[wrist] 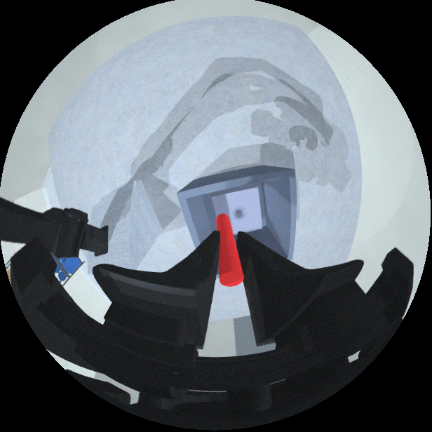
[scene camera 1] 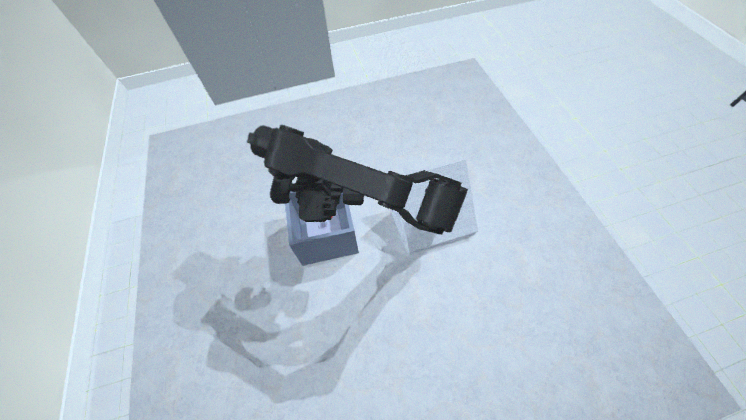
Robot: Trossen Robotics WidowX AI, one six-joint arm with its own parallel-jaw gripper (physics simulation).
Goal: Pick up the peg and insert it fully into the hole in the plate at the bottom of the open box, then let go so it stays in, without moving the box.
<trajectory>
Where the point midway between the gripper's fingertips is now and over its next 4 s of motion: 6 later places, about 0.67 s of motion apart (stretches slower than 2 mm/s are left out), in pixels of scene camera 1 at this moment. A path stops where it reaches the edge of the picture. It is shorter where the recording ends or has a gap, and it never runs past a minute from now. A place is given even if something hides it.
My gripper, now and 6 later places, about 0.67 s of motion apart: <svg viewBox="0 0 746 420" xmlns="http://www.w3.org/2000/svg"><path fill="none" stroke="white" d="M325 209L316 203L310 198L309 204L311 206L312 211L313 213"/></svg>
</trajectory>
